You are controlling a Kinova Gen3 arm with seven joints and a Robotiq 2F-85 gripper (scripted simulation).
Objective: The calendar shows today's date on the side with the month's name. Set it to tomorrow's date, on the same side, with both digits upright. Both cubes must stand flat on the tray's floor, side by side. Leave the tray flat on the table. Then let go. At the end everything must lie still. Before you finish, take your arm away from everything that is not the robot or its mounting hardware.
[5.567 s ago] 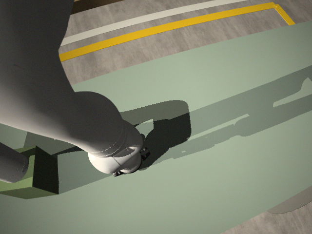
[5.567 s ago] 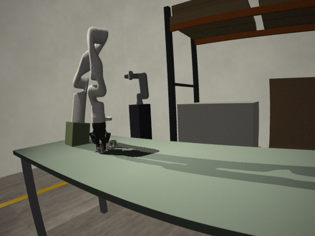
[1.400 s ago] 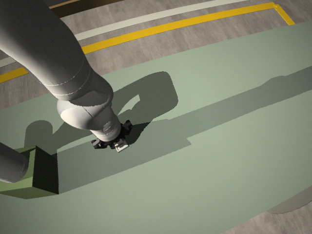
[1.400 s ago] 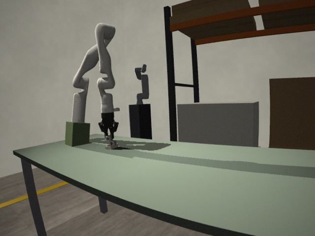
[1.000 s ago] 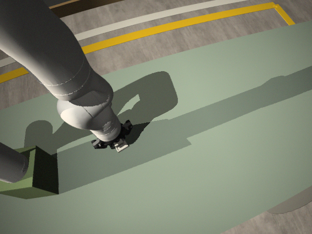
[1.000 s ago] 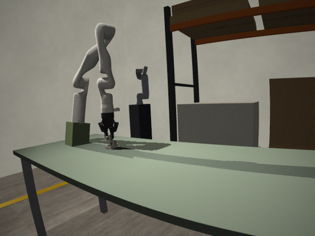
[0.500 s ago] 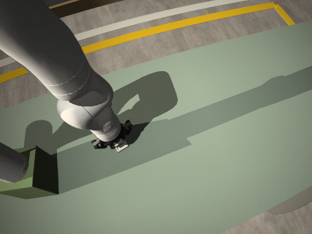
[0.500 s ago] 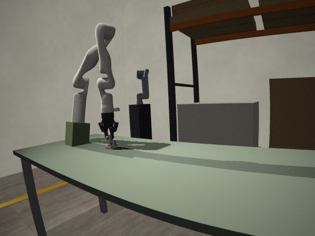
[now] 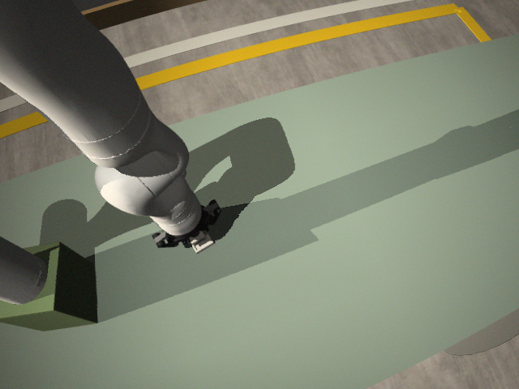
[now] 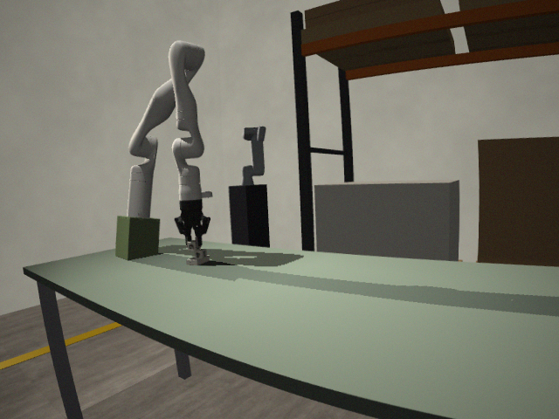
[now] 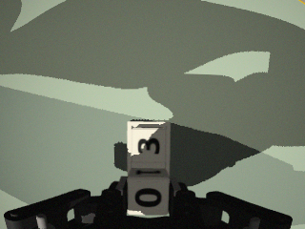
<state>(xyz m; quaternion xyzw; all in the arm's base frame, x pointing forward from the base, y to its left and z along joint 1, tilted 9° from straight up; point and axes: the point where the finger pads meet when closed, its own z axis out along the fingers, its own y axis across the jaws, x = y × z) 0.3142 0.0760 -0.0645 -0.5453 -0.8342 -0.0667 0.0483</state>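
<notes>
Right now my hand is 1 cm above the white cube. From my hand the other things lie so: white tray 7 cm below, 2 cm to the left, 1 cm behind.
</notes>
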